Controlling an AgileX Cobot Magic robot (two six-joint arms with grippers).
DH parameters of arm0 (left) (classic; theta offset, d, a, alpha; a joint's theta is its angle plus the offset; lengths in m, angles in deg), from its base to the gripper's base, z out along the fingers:
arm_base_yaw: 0 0.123 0 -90
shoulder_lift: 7.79 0 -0.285 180
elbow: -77.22 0 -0.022 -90
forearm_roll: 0 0.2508 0 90
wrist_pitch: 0 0 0.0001 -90
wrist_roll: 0 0.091 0 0
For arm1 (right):
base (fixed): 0 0 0 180
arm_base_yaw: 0 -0.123 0 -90
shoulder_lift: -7.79 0 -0.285 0
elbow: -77.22 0 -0.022 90
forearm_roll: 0 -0.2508 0 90
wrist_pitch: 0 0 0.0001 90
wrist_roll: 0 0.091 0 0
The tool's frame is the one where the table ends.
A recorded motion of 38 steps. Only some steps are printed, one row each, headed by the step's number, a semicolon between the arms.
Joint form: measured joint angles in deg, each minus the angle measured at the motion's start. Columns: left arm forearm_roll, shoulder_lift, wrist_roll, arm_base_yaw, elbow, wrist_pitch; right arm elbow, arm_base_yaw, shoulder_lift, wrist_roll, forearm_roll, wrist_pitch.
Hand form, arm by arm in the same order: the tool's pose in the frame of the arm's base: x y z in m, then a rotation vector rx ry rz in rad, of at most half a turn. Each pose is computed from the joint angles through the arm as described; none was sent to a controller.
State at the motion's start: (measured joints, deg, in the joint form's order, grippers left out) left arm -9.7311 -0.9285 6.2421 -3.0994 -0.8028 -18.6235; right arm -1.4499 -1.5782 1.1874 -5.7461 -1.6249 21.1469
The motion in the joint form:
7: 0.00 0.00 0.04 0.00 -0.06 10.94; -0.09 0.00 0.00 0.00 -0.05 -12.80
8: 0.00 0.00 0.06 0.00 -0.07 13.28; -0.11 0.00 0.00 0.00 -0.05 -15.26
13: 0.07 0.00 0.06 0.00 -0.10 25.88; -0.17 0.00 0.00 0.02 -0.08 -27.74
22: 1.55 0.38 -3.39 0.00 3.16 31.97; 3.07 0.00 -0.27 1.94 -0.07 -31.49
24: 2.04 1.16 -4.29 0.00 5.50 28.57; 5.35 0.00 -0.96 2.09 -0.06 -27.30
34: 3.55 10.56 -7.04 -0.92 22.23 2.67; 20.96 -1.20 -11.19 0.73 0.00 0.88
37: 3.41 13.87 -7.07 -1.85 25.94 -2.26; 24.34 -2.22 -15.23 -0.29 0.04 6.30
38: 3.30 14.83 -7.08 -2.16 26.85 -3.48; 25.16 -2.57 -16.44 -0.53 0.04 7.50
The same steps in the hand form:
7: 0.0556 -0.0051 0.1970 0.0138 1.6157 -0.1054; 0.0559 0.0019 0.1920 -0.0841 1.6334 -0.0301
8: 0.0558 -0.0045 0.2006 0.0084 1.5755 -0.1012; 0.0561 0.0018 0.1958 -0.0810 1.5909 -0.0316
13: 0.0539 -0.0010 0.2200 -0.0200 1.3587 -0.0793; 0.0544 0.0012 0.2151 -0.0645 1.3748 -0.0382
22: 0.0476 0.0004 0.2478 -0.0499 1.2022 -0.1058; 0.0494 0.0009 0.2396 -0.0362 1.2585 -0.0118
24: 0.0475 -0.0005 0.2557 -0.0473 1.2337 -0.1182; 0.0494 0.0011 0.2458 -0.0378 1.3038 -0.0081
34: 0.0525 -0.0064 0.3032 -0.0136 1.5572 -0.1713; 0.0560 0.0037 0.2822 -0.1013 1.6990 -0.0005
37: 0.0568 -0.0085 0.3132 0.0046 1.6366 -0.1884; 0.0619 0.0053 0.2888 -0.1419 1.8026 0.0012
38: 0.0584 -0.0092 0.3155 0.0098 1.6588 -0.1949; 0.0641 0.0059 0.2903 -0.1539 1.8294 0.0031

